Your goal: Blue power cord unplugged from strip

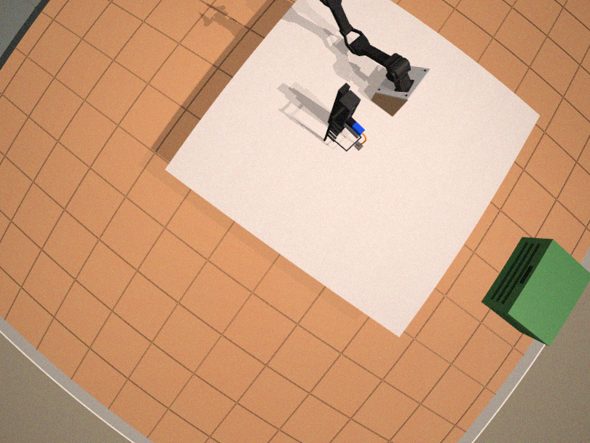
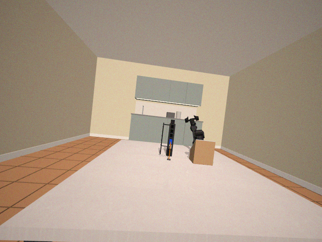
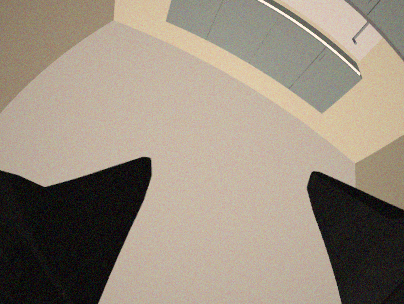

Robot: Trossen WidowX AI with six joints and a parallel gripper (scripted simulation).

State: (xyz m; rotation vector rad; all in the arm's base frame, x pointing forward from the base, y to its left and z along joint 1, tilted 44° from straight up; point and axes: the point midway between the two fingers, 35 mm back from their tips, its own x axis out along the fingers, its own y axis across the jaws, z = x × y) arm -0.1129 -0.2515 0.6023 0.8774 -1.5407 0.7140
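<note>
Now: gripper tip 400 mm short of the blue plug, 540 mm to the right of it and 280 mm above it.
</note>
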